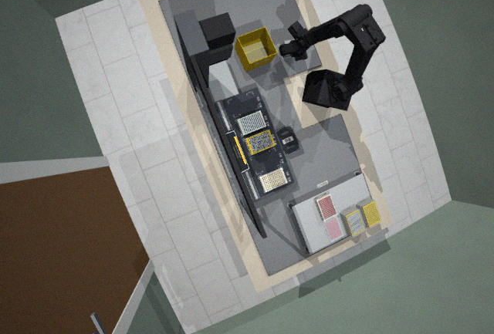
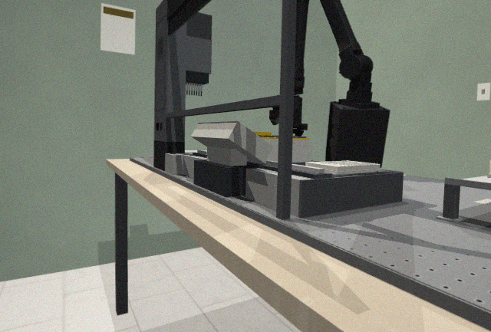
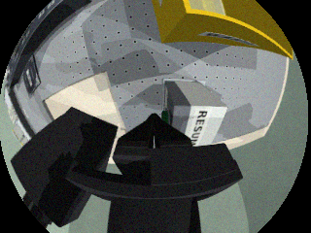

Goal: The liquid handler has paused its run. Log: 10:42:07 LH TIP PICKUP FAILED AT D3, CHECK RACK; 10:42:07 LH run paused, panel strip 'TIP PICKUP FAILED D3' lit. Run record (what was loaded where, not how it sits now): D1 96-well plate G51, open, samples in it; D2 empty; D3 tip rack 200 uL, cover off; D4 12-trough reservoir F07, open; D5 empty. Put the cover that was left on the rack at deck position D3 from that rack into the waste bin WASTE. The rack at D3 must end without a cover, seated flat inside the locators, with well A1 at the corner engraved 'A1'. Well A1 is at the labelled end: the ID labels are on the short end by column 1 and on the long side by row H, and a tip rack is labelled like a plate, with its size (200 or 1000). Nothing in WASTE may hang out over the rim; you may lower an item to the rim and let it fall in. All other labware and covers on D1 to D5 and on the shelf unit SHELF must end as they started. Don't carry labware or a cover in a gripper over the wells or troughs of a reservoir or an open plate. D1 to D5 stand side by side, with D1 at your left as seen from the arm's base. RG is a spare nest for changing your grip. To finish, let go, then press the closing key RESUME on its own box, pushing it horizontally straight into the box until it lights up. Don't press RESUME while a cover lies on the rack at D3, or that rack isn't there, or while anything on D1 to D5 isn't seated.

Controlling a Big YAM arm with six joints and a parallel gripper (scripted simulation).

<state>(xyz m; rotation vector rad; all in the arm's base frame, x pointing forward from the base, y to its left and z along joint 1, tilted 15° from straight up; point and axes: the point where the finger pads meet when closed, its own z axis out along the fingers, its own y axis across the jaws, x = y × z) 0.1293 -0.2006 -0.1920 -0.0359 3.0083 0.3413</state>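
My gripper is now 30 mm to the left of the resume box and 10 mm above it. Round my hand: yellow-framed tip rack: 390 mm to the left, 270 mm ahead, 20 mm above; then yellow waste bin: 190 mm ahead, 60 mm to the right, 40 mm below; then clear cover: 190 mm ahead, 70 mm to the right, 60 mm below.
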